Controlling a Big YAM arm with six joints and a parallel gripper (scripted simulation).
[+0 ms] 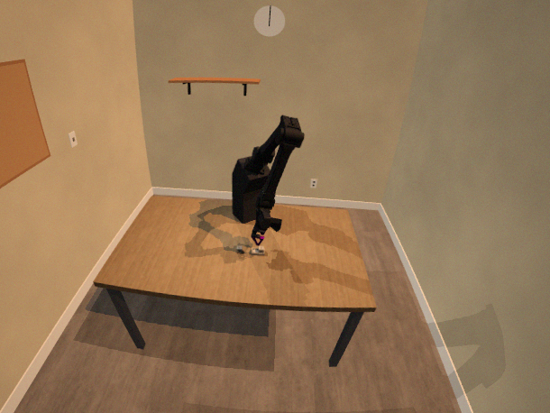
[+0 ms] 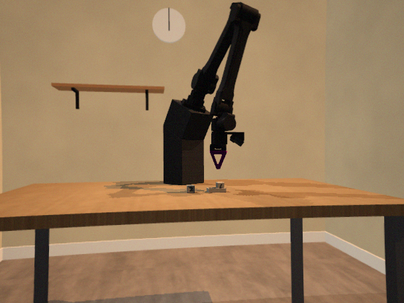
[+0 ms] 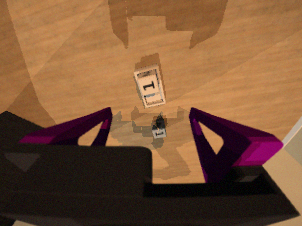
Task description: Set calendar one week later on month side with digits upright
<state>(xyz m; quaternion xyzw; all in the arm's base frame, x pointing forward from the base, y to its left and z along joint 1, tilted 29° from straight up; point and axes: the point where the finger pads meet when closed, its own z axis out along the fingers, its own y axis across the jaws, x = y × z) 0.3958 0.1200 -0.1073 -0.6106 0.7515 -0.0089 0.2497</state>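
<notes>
Right now the tray is 100 mm below my hand and 10 mm to the right of it.
</notes>
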